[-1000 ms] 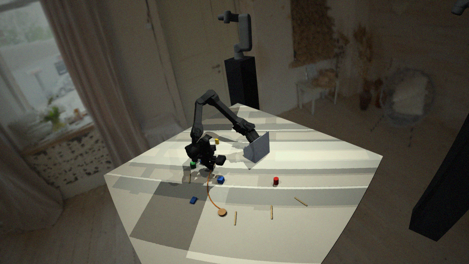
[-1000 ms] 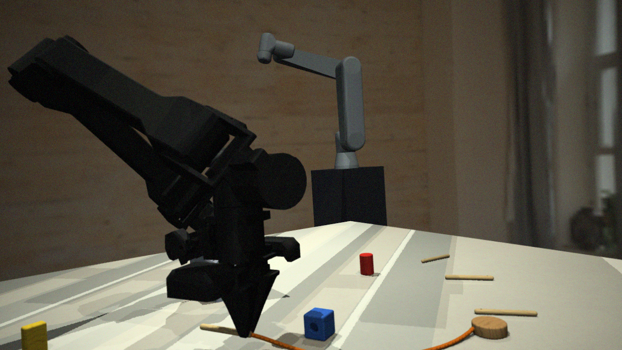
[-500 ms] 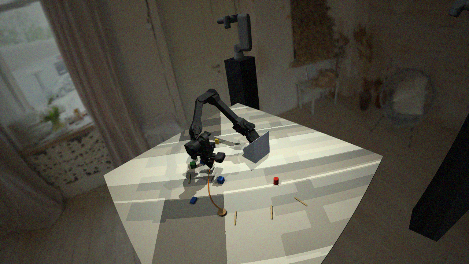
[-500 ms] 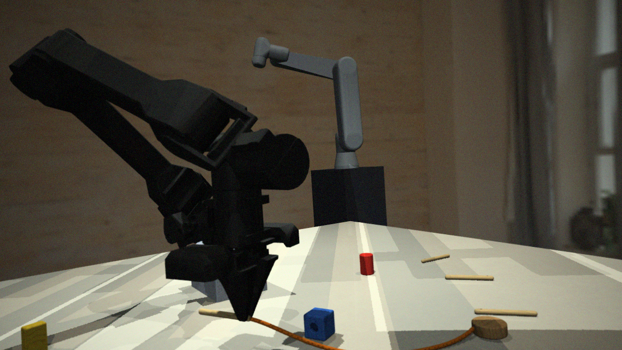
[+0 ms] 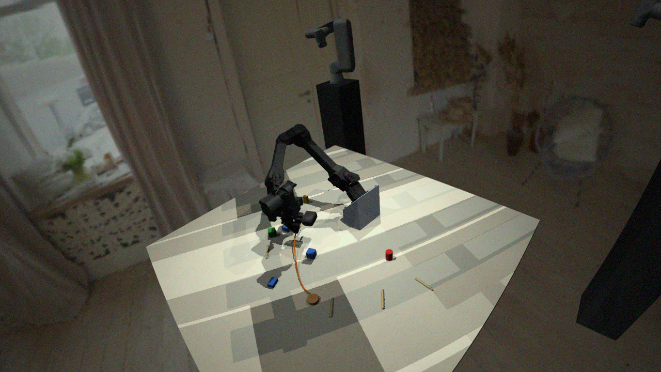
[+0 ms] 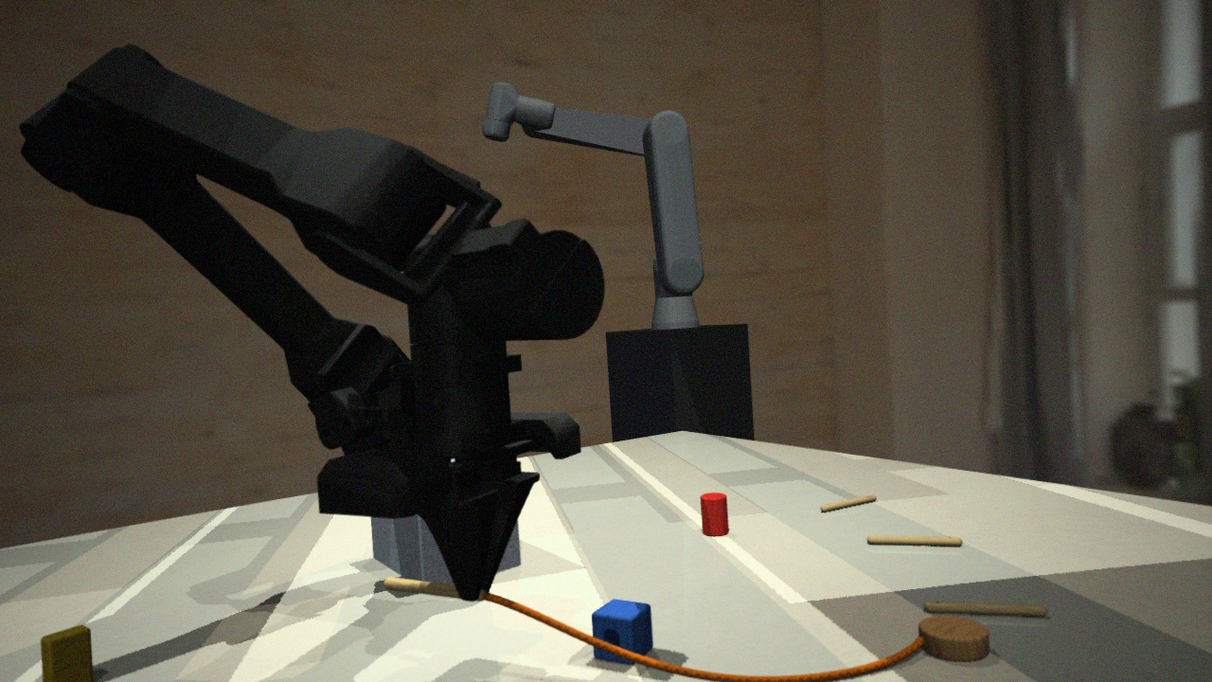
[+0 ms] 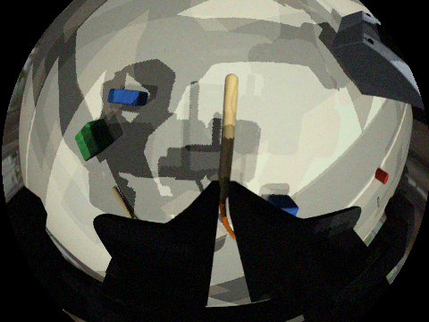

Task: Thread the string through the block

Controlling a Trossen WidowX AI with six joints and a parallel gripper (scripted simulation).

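My gripper tip is now 10 mm to the left of the thin wooden stick and 10 mm past it. From my gripper tip the other things lie so: yellow block 210 mm behind, 190 mm to the right, 40 mm below; then green cube 130 mm to the right, 40 mm below, 40 mm ahead; then round wooden button 250 mm to the left, 160 mm ahead, 50 mm below.
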